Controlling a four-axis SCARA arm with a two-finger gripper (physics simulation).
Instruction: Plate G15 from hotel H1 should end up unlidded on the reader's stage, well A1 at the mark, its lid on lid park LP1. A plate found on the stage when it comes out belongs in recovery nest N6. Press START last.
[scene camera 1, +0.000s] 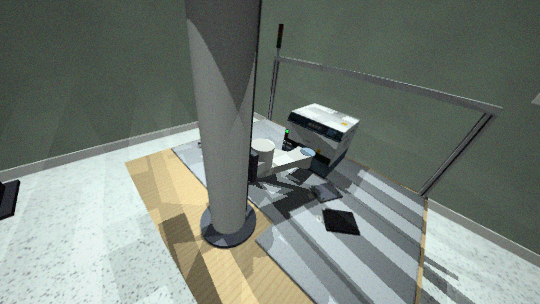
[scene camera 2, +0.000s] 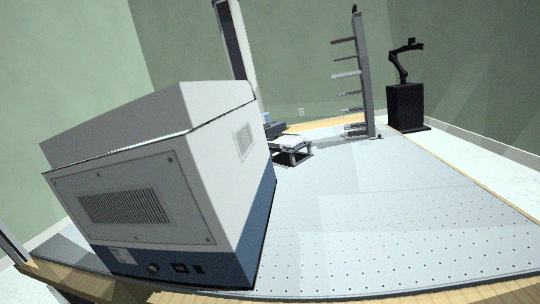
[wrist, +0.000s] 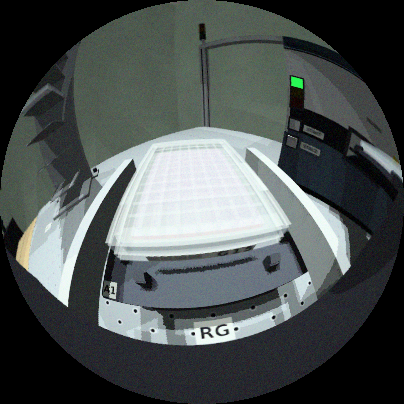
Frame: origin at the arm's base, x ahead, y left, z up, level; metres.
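Seen in the pictures: gripper, between the fingertips: (scene camera 2: 291, 140) (wrist: 189, 159); arm's base, origin of its link: (scene camera 1: 229, 221).
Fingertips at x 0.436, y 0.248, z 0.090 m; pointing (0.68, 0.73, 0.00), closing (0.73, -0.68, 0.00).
Note:
Pixels of each thing's top centre, then the offset from my fingertips to it.
- plate G15, centre of its top: (wrist: 190, 157) (scene camera 2: 287, 138) 0.009 m up, 0.013 m back, 0.014 m right
- dark nest marked RG, centre of its top: (wrist: 194, 180) (scene camera 2: 287, 142) 0.008 m down, 0.015 m back, 0.019 m right
- reader, centre of its top: (scene camera 2: 157, 103) (scene camera 1: 326, 115) 0.255 m up, 0.368 m ahead, 0.229 m right
My gripper (wrist: 189, 159) is shut on plate G15 (wrist: 200, 200) (scene camera 2: 290, 141), its fingers along the two long sides. The plate is clear and looks lidded; part of the G15 label shows at its near edge. It is level, over the dark nest marked RG (wrist: 200, 287) (scene camera 2: 293, 159), at or very close to its top; contact cannot be told. The reader (scene camera 1: 325, 120) (scene camera 2: 215, 145) (wrist: 312, 175) shows a green light (scene camera 1: 287, 131) (wrist: 296, 82). A whitish plate (wrist: 380, 159) is partly visible at its opening. Two small buttons (wrist: 294, 125) (wrist: 291, 141) are on its front; their labels are blurred.
A shelf hotel (scene camera 2: 367, 80) (wrist: 65, 145) stands on the far side of the nest. Two dark flat fixtures (scene camera 1: 341, 221) (scene camera 1: 327, 192) lie on the deck. The arm column (scene camera 1: 225, 125) hides part of the bench. A metal frame (scene camera 1: 390, 82) (wrist: 205, 85) stands behind the reader.

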